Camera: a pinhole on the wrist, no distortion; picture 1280 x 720 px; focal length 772.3 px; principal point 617.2 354.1 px. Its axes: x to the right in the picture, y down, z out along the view. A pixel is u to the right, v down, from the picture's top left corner.
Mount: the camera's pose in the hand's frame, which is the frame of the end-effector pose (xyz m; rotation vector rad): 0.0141 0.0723 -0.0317 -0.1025 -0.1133 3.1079
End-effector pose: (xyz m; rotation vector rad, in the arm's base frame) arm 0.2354 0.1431 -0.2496 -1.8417 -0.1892 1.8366
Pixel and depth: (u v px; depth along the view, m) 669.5 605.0 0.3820
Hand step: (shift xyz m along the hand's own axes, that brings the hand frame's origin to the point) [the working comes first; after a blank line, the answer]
In the camera's frame: 0.0259 0.1241 0.3820

-0.0407 -0.0780 0.3376
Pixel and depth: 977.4 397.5 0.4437
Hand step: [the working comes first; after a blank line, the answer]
In the camera's frame: 0.2069 0.0249 0.4437

-0.2227 0.0223 0.3946
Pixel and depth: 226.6 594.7 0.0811
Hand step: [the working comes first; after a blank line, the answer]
In the camera's frame: -0.0410 0.0253 0.0811

0.0489 0.0400 0.0498
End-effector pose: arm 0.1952 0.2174 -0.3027 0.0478 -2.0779 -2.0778
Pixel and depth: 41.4 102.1 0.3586
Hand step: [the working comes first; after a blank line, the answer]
In the camera's frame: -0.2674 -0.1170 0.3586

0.2600 0.1546 0.3511
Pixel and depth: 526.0 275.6 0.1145
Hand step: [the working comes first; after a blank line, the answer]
In the camera's frame: -0.0135 -0.0116 0.1145

0.0202 0.0753 0.0840
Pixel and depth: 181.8 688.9 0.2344
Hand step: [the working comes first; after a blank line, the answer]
In the camera's frame: -0.1321 0.1016 0.2344

0.1274 -0.0501 0.2026
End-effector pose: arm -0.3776 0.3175 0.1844 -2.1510 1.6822 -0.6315
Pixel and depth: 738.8 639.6 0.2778
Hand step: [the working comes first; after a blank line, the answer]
In the camera's frame: 0.0437 0.1027 0.2778

-0.0509 -0.0486 0.2344
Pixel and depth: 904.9 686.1 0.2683
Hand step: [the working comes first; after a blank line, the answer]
In the camera's frame: 0.0999 0.1153 0.2683

-0.1067 -0.0587 0.2203
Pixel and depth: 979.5 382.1 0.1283
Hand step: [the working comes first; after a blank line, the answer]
In the camera's frame: 0.0602 0.0047 0.1283

-0.0546 0.0604 0.0917
